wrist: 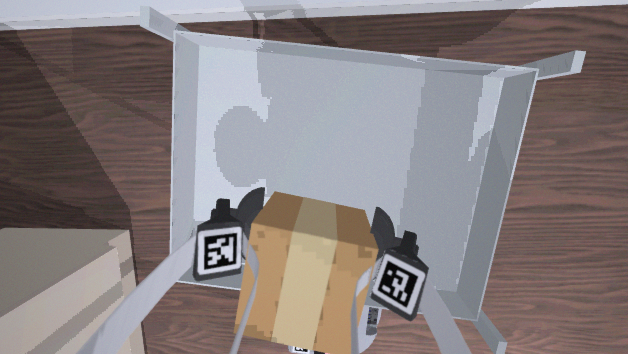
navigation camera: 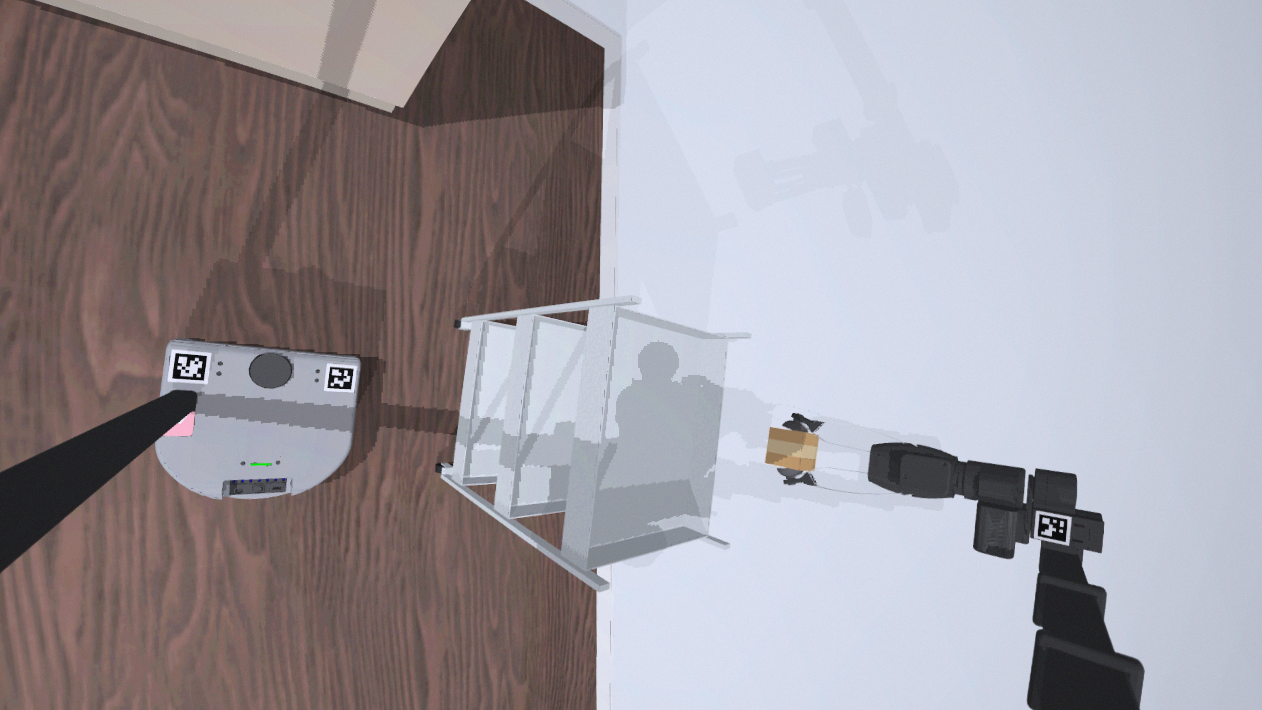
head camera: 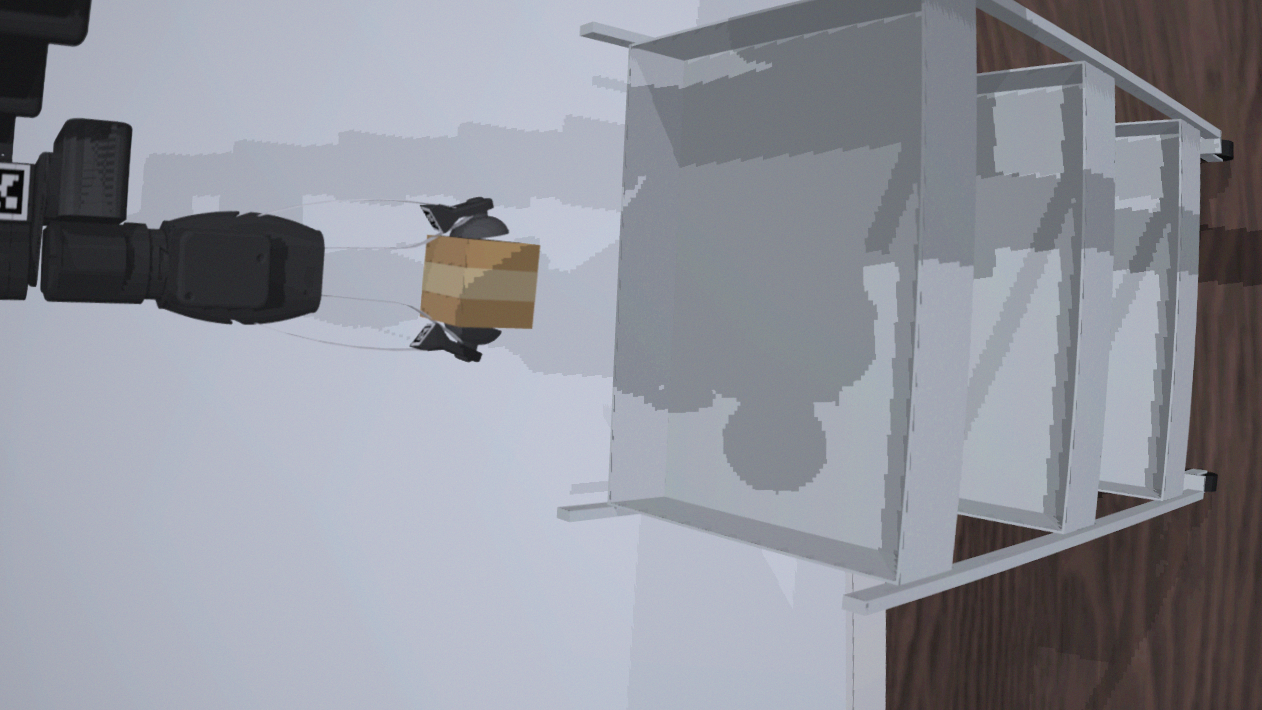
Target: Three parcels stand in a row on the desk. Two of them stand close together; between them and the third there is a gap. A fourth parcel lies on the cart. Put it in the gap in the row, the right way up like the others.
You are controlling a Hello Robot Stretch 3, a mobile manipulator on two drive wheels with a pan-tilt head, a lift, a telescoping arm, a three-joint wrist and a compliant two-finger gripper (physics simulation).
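Where they show: gripper, fingertip midpoint: (wrist: 315, 221) (navigation camera: 780, 446) (head camera: 500, 281); robot's base at its link origin: (navigation camera: 271, 368).
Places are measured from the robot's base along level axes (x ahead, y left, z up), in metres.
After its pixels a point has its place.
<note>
A brown cardboard parcel with a pale tape stripe (head camera: 480, 284) @[x -0.019, y -0.573, z 0.981 m] (navigation camera: 791, 448) @[x -0.018, y -0.573, z 0.978 m] (wrist: 310, 280) @[x -0.025, y -0.606, z 0.994 m] is held between the two fingertips of my gripper (head camera: 479, 282) @[x -0.024, y -0.614, z 0.941 m] (navigation camera: 797, 450) @[x -0.024, y -0.614, z 0.941 m] (wrist: 315, 221) @[x -0.024, y -0.614, z 0.941 m]. The gripper is shut on it, one finger pad on each side. The parcel hangs raised off the cart (head camera: 948, 176) @[x -0.110, y -0.423, z 0.699 m] (navigation camera: 600, 370) @[x 0.069, y -0.427, z 0.712 m] (wrist: 495, 200) @[x -0.254, y -0.586, z 0.709 m]; in the head and navigation views it shows beside the top tray, against the white wall. In the wrist view it overlaps the tray's near edge. The row of three parcels does not show in these views.
The cart has three tray levels and upright corner posts. A beige surface, perhaps the desk, (navigation camera: 414, 44) @[x 0.663, y -0.128, z 0.403 m] (wrist: 65, 280) @[x 0.667, y -0.163, z 0.365 m] shows at the navigation view's top left and the wrist view's lower left. My base (navigation camera: 264, 423) @[x -0.106, y 0.000, z 0.160 m] stands on the wooden floor. The white wall (navigation camera: 1059, 220) @[x 0.408, y -0.970, z 1.280 m] is behind the cart.
</note>
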